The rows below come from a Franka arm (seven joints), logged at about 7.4 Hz.
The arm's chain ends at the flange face. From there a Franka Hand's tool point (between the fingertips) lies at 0.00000 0.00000 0.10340 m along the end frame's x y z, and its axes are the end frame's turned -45 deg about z.
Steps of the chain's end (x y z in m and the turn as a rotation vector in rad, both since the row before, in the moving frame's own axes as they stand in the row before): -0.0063, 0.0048, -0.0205, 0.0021, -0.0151, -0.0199; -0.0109, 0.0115, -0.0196, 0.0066, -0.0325, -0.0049; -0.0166, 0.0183, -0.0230, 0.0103, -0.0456, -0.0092; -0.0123, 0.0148, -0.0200, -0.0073, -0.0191, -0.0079; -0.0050, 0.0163, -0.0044, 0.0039, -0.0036, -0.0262; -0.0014, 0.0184, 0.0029, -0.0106, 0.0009, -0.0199
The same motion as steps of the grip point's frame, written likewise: -0.0088, -0.0023, -0.0205, 0.0122, -0.0092, -0.0199; -0.0177, -0.0024, -0.0197, 0.0276, -0.0183, -0.0049; -0.0273, -0.0029, -0.0231, 0.0395, -0.0250, -0.0092; -0.0211, 0.0009, -0.0200, 0.0083, -0.0187, -0.0079; -0.0150, 0.0074, -0.0044, 0.0053, 0.0002, -0.0262; -0.0147, 0.0129, 0.0029, -0.0081, -0.0069, -0.0199
